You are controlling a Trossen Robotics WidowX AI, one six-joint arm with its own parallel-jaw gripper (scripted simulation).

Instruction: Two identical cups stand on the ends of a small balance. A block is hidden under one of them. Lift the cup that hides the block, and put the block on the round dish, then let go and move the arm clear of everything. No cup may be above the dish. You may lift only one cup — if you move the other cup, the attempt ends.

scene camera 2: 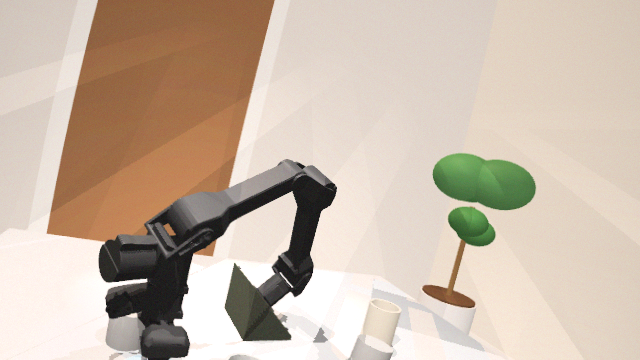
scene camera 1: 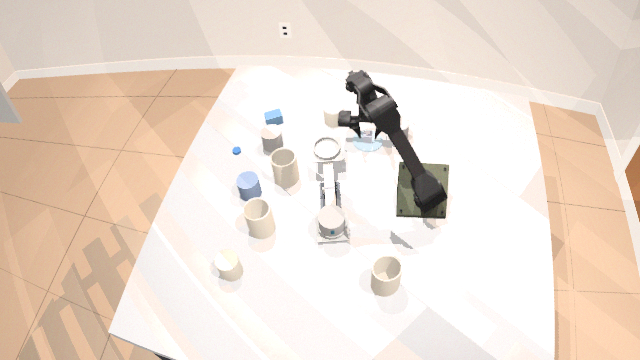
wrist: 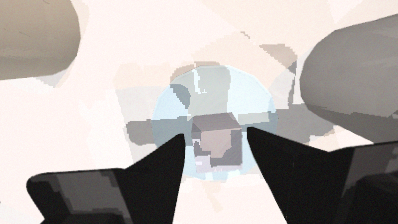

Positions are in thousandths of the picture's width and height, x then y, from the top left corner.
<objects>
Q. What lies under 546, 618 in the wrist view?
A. A grey block.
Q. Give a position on a balance beam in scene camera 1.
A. At 512, 415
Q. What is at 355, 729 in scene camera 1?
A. A pale cup.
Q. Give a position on a dish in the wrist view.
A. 524, 400
</objects>
